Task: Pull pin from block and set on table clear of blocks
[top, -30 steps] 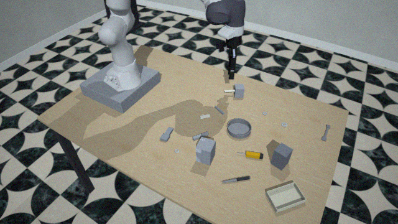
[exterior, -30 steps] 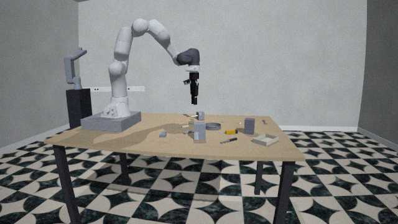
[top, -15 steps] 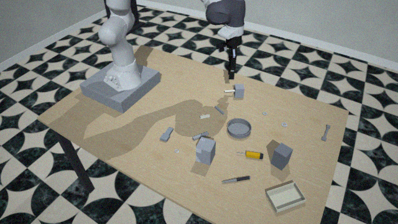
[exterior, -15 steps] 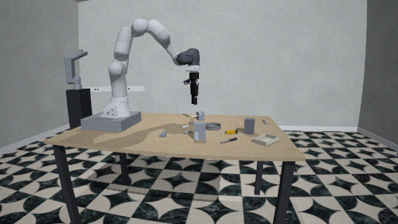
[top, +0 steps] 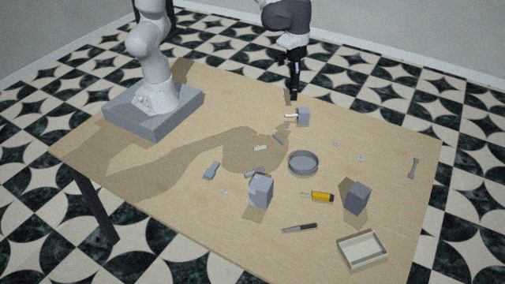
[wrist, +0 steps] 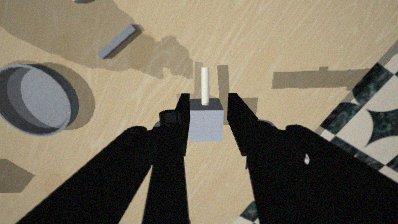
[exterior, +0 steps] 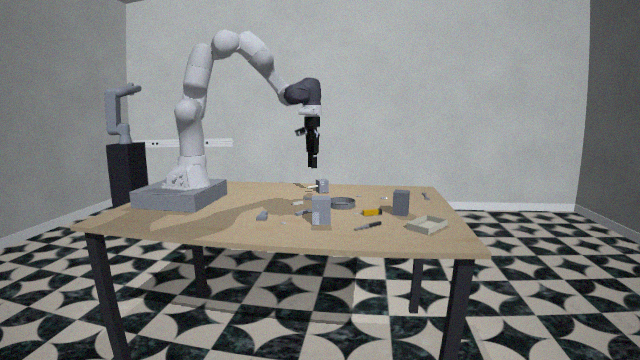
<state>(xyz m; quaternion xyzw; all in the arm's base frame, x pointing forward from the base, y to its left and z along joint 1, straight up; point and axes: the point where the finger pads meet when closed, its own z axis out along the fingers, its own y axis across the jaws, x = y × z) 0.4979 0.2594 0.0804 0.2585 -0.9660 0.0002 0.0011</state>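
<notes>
The cream pin is 1 cm ahead of my hand, 1 cm to the left of it and 13 cm below it. From my hand the other things lie so: round grey dish 16 cm ahead, 22 cm to the right, 15 cm below; then short grey bar 1 cm ahead, 15 cm to the right, 15 cm below; then small grey block 4 cm ahead, 2 cm to the left, 13 cm below.
</notes>
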